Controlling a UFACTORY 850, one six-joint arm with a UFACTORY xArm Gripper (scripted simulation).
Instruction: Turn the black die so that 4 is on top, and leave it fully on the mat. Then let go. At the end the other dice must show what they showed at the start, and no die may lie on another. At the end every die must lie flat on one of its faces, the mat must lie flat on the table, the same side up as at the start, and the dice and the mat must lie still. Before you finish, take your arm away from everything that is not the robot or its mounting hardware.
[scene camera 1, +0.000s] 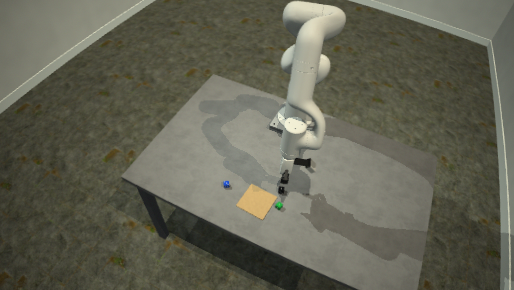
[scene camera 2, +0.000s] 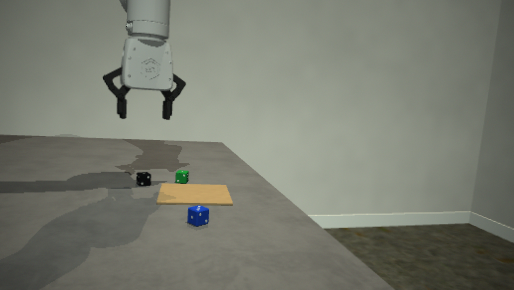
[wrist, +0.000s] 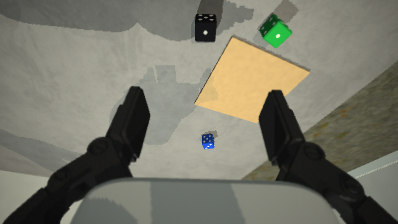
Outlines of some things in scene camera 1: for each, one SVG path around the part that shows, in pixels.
A tan mat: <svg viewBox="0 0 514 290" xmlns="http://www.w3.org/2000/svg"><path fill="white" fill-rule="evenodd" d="M251 184L237 203L237 207L263 220L277 197Z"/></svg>
